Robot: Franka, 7 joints.
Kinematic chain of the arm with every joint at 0, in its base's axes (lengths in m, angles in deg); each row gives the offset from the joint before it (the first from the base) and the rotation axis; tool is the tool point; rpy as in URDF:
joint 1: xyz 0 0 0.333 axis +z
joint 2: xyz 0 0 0 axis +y
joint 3: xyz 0 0 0.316 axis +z
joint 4: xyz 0.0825 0 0 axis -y
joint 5: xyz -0.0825 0 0.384 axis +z
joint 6: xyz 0 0 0 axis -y
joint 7: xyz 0.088 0 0 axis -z
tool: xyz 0 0 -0.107 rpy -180 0 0
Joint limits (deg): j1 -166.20..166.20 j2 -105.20..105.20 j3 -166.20..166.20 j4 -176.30..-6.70 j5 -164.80..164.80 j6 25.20..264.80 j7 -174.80..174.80
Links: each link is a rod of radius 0.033 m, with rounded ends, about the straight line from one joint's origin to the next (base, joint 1, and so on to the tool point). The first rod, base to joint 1, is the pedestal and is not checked.
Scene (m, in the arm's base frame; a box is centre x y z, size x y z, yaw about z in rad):
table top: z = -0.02
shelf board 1: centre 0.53 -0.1 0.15 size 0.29 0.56 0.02 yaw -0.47
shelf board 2: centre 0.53 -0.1 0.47 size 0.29 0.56 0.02 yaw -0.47
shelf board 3: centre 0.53 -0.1 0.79 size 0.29 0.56 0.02 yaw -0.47
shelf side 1: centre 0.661 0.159 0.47 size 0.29 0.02 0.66 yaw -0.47
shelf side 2: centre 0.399 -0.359 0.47 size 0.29 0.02 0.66 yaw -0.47
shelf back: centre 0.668 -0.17 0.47 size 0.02 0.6 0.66 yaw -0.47
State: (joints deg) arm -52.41 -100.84 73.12 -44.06 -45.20 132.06 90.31
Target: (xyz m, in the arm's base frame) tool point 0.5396 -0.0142 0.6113
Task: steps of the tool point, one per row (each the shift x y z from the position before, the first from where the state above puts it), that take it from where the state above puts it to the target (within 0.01 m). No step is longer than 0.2 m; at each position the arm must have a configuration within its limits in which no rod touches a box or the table.
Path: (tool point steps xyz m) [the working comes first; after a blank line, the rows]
Joints at the target: -103.87 -75.60 68.83 -110.01 -40.92 118.43 90.31
Straight joint move there: touches shelf side 1.

1: 0.1567 -0.0142 0.0708
2: 0.1410 -0.0608 0.0698
3: 0.1133 -0.1000 0.0625
4: 0.0771 -0.1284 0.0499
5: 0.0358 -0.1434 0.0330
6: -0.0055 -0.1443 0.0129
7: -0.0428 -0.1313 -0.0084
8: 0.1243 -0.0457 -0.0003
9: 0.0996 -0.0680 0.0003

